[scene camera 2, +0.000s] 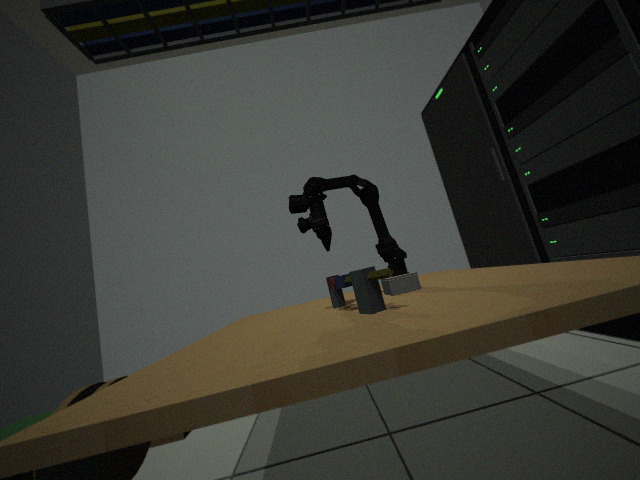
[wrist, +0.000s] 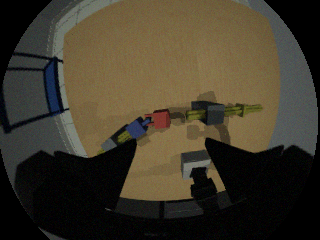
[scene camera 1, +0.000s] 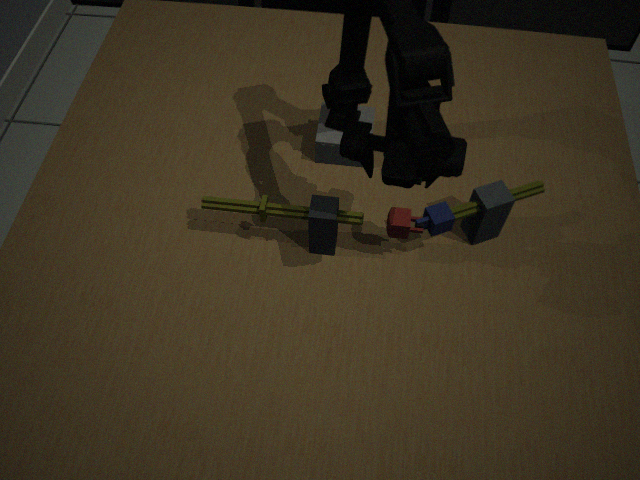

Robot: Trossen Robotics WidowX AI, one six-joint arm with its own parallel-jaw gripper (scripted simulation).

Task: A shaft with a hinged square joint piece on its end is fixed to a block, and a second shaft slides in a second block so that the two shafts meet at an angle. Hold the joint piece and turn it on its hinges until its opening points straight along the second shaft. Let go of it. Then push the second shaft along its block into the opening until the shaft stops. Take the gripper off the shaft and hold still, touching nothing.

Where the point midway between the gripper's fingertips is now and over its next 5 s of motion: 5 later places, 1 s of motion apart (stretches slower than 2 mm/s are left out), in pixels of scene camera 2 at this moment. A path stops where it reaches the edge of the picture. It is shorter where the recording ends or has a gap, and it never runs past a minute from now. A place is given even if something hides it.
My gripper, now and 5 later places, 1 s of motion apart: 327, 249; 328, 261; 327, 266; 324, 269; 327, 271; 330, 280
